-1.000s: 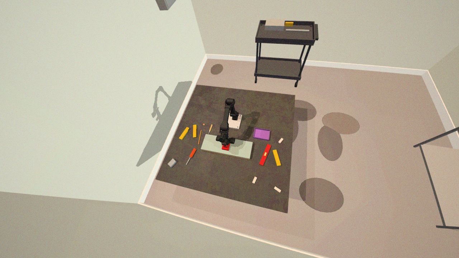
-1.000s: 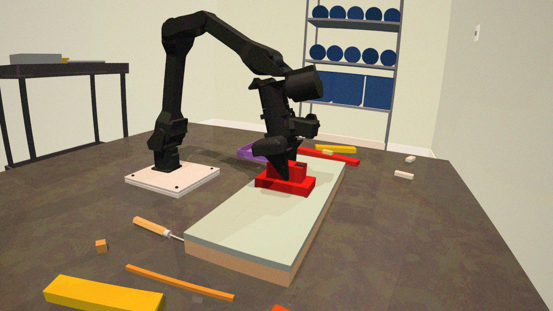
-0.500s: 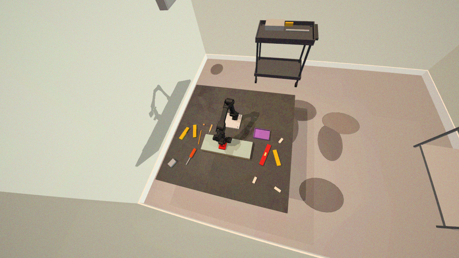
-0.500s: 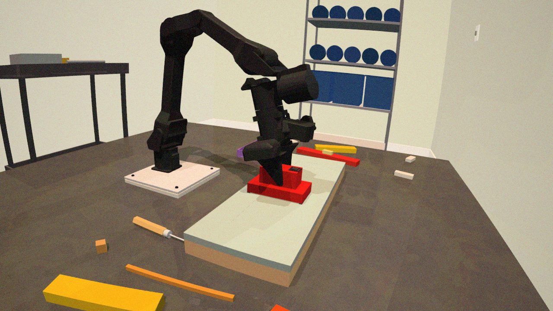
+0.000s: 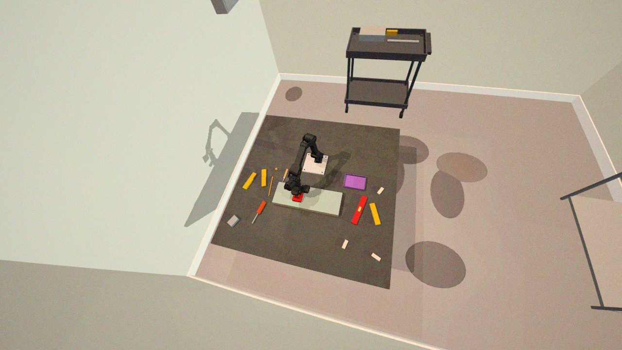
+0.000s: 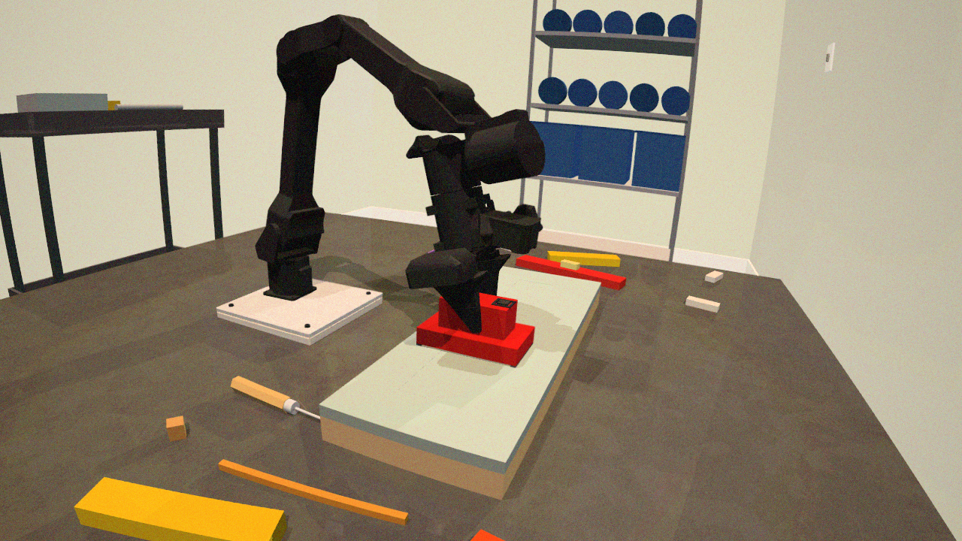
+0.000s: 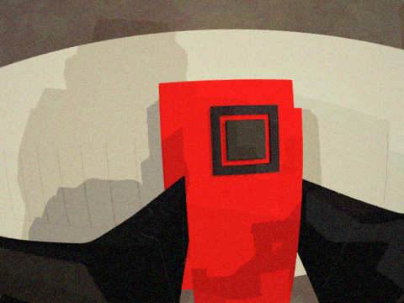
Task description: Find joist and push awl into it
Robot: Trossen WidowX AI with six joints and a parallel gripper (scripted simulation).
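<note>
The purple tray lies 19 cm behind my gripper tip, 41 cm to the left of it and 5 cm below it. Round my gripper tip: awl (16 cm behind, 16 cm to the right, 6 cm below); then red stud finder (1 cm ahead, 2 cm above); then square indicator light (2 cm ahead, 3 cm above).
</note>
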